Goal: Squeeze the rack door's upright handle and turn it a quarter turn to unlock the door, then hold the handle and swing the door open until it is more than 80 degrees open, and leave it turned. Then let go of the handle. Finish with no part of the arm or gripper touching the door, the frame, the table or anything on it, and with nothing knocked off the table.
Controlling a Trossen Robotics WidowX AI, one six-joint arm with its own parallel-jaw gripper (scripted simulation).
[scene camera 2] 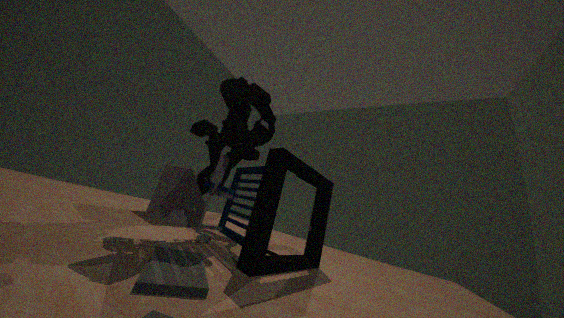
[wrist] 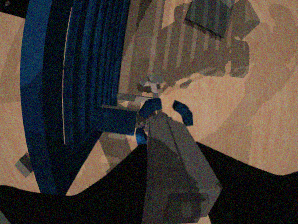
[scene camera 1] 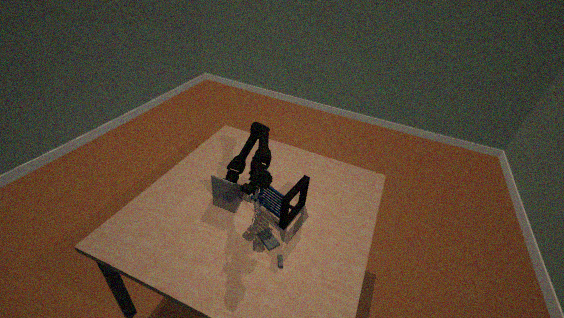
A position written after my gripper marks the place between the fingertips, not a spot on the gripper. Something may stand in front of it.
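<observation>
My gripper (scene camera 2: 217, 173) is visible, and you can see it in the wrist view (wrist: 168, 149) as well.
</observation>
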